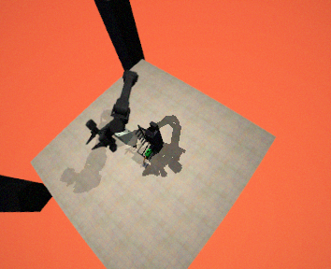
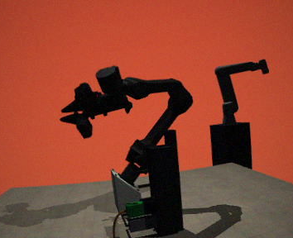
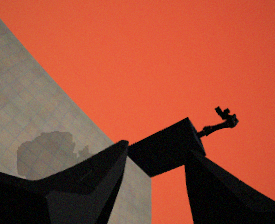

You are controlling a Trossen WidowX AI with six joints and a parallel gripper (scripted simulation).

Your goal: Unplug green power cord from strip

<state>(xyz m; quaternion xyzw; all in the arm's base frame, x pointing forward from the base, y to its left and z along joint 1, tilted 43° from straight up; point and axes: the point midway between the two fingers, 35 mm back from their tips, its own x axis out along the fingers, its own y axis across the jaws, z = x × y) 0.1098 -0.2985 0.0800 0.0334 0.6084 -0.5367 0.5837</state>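
Right now my gripper tip is 260 mm above the green plug, 200 mm to the right of it and 160 mm short of it.
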